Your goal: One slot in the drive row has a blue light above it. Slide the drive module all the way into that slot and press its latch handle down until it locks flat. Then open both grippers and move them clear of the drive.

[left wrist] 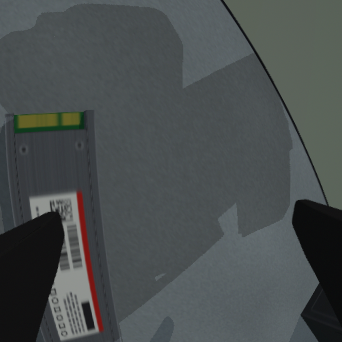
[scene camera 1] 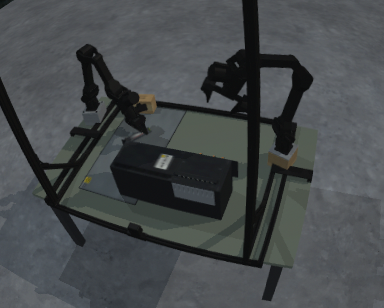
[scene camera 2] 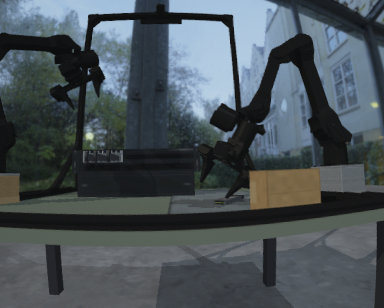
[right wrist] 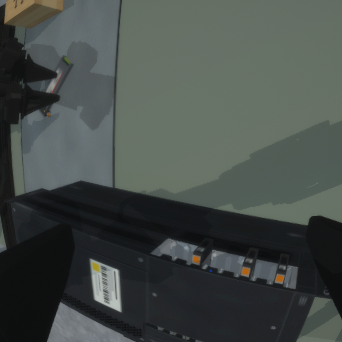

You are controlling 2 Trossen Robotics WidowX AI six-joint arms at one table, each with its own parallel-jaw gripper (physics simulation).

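Places are measured from the left arm's base along level axes (x up, y left, z back), in centimetres.
Where they show: left gripper, fingertip midpoint: (left wrist: 180,220) (scene camera 1: 144,133) (scene camera 2: 212,190) (right wrist: 57,85); right gripper, fingertip midpoint: (scene camera 1: 218,107) (scene camera 2: 86,103) (right wrist: 194,234); left arm's base, link origin: (scene camera 1: 92,107) (scene camera 2: 336,165); right arm's base, link origin: (scene camera 1: 283,147).
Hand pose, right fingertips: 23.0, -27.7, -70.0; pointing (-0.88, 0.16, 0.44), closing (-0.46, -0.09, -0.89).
Things, the pixels of their centre, and the offset from my right fingertips, as dx, dy, dz. Level surfaces: height alone.
- drive module, body centre: (left wrist: 82,279) (right wrist: 54,87) (scene camera 2: 227,199) (scene camera 1: 138,136) -31.0, +15.2, +41.5
- black chassis, body centre: (right wrist: 152,264) (scene camera 1: 171,179) (scene camera 2: 138,173) -22.9, -15.8, +17.3
- grey mat, surface height: dx -31.5
- wooden block, body centre: (scene camera 2: 285,190) (right wrist: 32,5) (scene camera 1: 142,103) -27.5, +35.5, +44.4
The drive module (scene camera 1: 134,137) (scene camera 2: 227,201) (left wrist: 52,165) (right wrist: 65,67) lies on the grey mat, label up, gold contacts at its upper end in the left wrist view. My left gripper (scene camera 1: 144,131) (scene camera 2: 216,189) (left wrist: 180,220) (right wrist: 57,85) is open and empty, low over it; one finger overlaps the label in the left wrist view, the other is off to its right. The black chassis (scene camera 1: 145,185) (scene camera 2: 135,175) (right wrist: 210,300) has several orange-tipped latches. A blue light (right wrist: 211,270) shows between the left two, beside an open slot. My right gripper (scene camera 1: 224,102) (scene camera 2: 85,102) (right wrist: 194,234) is open and empty, high above the table.
The grey mat (scene camera 1: 165,125) (left wrist: 150,50) (right wrist: 85,160) extends beside the chassis. A wooden block (scene camera 1: 147,103) (scene camera 2: 285,189) (right wrist: 35,12) stands near the left gripper at the table edge. Black frame posts (scene camera 1: 252,150) (scene camera 2: 234,65) rise around the table.
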